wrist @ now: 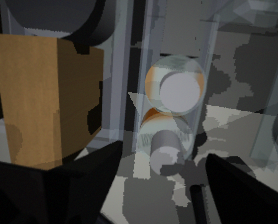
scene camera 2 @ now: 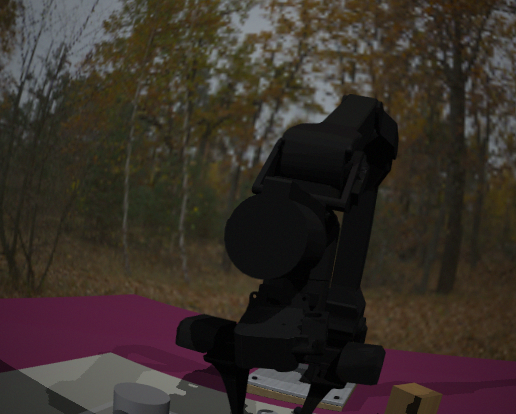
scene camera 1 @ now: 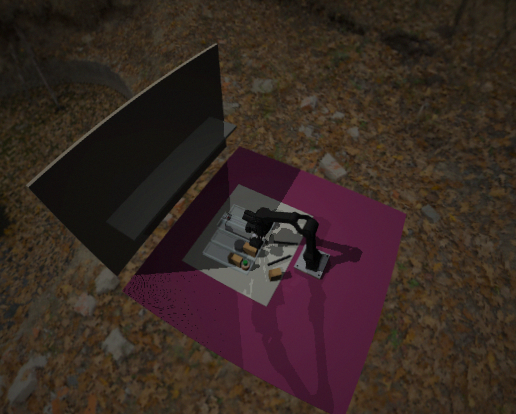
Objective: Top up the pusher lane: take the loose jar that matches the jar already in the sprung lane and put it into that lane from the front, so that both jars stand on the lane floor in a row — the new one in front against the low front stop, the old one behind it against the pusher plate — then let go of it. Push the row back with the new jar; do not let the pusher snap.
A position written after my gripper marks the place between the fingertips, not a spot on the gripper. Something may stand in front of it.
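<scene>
A shelf board (scene camera 1: 137, 212) is visible to me. My gripper (wrist: 164, 153) is open and holds nothing.
</scene>
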